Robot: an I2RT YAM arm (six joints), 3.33 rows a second.
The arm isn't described. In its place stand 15 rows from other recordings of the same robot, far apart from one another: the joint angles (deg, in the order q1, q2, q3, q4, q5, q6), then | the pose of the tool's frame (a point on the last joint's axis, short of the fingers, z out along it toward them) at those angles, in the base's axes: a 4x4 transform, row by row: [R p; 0 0 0 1], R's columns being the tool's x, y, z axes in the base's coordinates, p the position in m.
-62.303 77.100 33.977 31.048 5.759 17.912 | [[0.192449, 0.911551, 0.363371, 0.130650], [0.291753, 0.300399, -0.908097, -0.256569], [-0.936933, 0.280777, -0.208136, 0.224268], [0, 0, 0, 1]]
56.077 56.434 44.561 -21.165 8.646 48.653 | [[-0.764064, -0.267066, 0.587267, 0.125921], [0.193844, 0.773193, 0.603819, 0.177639], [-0.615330, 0.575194, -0.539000, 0.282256], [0, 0, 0, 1]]
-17.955 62.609 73.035 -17.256 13.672 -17.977 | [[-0.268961, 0.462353, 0.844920, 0.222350], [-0.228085, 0.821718, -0.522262, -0.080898], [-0.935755, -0.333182, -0.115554, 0.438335], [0, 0, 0, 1]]
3.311 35.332 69.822 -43.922 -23.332 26.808 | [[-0.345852, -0.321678, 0.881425, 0.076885], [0.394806, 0.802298, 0.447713, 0.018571], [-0.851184, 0.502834, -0.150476, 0.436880], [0, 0, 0, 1]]
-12.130 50.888 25.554 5.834 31.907 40.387 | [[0.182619, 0.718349, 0.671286, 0.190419], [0.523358, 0.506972, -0.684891, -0.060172], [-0.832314, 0.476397, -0.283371, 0.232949], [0, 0, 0, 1]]
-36.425 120.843 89.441 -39.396 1.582 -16.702 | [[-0.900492, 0.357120, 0.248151, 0.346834], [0.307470, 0.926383, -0.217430, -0.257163], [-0.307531, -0.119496, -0.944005, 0.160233], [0, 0, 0, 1]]
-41.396 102.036 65.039 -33.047 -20.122 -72.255 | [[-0.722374, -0.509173, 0.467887, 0.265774], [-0.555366, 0.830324, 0.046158, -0.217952], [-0.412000, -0.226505, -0.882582, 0.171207], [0, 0, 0, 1]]
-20.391 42.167 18.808 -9.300 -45.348 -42.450 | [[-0.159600, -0.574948, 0.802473, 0.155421], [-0.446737, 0.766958, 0.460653, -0.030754], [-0.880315, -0.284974, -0.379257, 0.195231], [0, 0, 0, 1]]
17.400 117.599 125.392 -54.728 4.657 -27.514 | [[-0.505048, -0.539483, 0.673710, 0.431860], [-0.640793, 0.757296, 0.126044, 0.132308], [-0.578196, -0.368050, -0.728168, 0.360142], [0, 0, 0, 1]]
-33.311 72.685 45.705 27.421 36.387 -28.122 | [[-0.436389, 0.830176, 0.346948, 0.230452], [-0.167276, 0.304023, -0.937864, -0.176713], [-0.884072, -0.467310, 0.006196, 0.308646], [0, 0, 0, 1]]
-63.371 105.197 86.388 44.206 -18.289 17.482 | [[0.400160, 0.630628, 0.664966, 0.206235], [-0.161715, 0.762796, -0.626091, -0.386397], [-0.902064, 0.143001, 0.407223, 0.392308], [0, 0, 0, 1]]
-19.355 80.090 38.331 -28.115 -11.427 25.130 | [[-0.691380, 0.612080, 0.383865, 0.223823], [0.684053, 0.725551, 0.075146, -0.071147], [-0.232518, 0.314538, -0.920327, 0.152906], [0, 0, 0, 1]]
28.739 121.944 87.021 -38.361 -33.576 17.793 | [[-0.964633, -0.257625, -0.055795, 0.362940], [-0.238614, 0.763475, 0.600141, 0.221480], [-0.112013, 0.592229, -0.797946, 0.147182], [0, 0, 0, 1]]
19.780 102.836 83.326 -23.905 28.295 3.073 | [[-0.644402, 0.060661, 0.762277, 0.387891], [-0.181582, 0.956197, -0.229596, 0.121564], [-0.742815, -0.286368, -0.605161, 0.273234], [0, 0, 0, 1]]
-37.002 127.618 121.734 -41.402 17.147 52.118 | [[0.219661, 0.914332, 0.340214, 0.396405], [0.778840, 0.045654, -0.625558, -0.311877], [-0.587500, 0.402384, -0.702090, 0.277817], [0, 0, 0, 1]]
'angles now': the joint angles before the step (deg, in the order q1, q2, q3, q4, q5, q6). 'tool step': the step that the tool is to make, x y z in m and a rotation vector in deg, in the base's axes. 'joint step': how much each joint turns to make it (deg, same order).
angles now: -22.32 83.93 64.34 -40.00 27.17 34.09
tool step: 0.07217 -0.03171 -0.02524 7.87 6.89 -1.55
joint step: -0.62 21.35 19.50 -8.86 -3.78 3.09
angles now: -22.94 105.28 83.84 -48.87 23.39 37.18
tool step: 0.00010 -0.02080 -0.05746 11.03 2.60 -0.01
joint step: -3.69 6.95 -2.79 3.08 -9.59 -1.06
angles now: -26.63 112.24 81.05 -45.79 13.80 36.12
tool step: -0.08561 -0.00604 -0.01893 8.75 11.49 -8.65
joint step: -8.17 -7.38 -13.88 -7.99 -1.59 0.71
